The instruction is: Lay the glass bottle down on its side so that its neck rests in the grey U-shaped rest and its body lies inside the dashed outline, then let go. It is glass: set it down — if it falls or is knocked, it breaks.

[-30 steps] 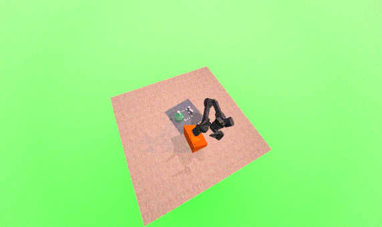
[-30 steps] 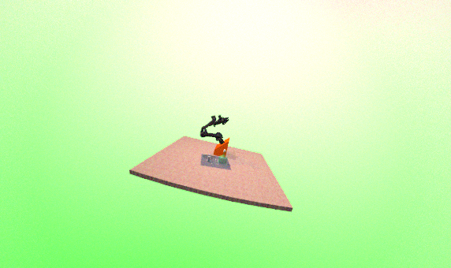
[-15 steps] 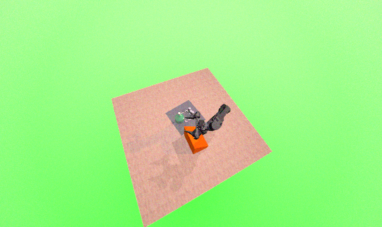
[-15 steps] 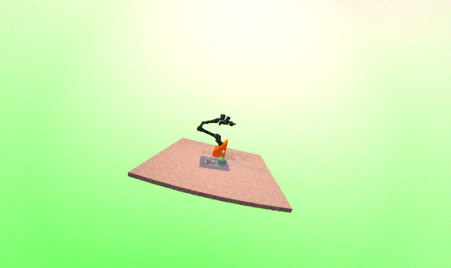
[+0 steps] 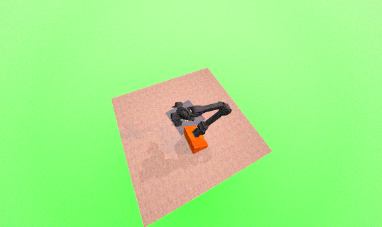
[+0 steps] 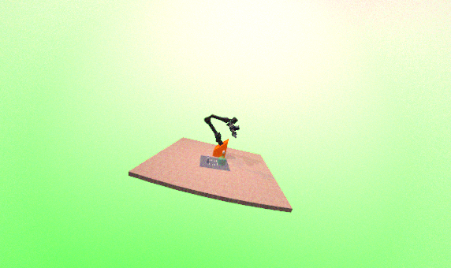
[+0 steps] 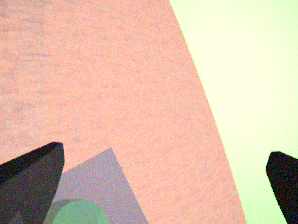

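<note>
My gripper tip is now 240 mm above the green glass bottle, 90 mm to the left of it and 70 mm short of it. The rest, counted from my gripper tip: grey mat: 330 mm below, 160 mm to the right, 80 mm ahead.
</note>
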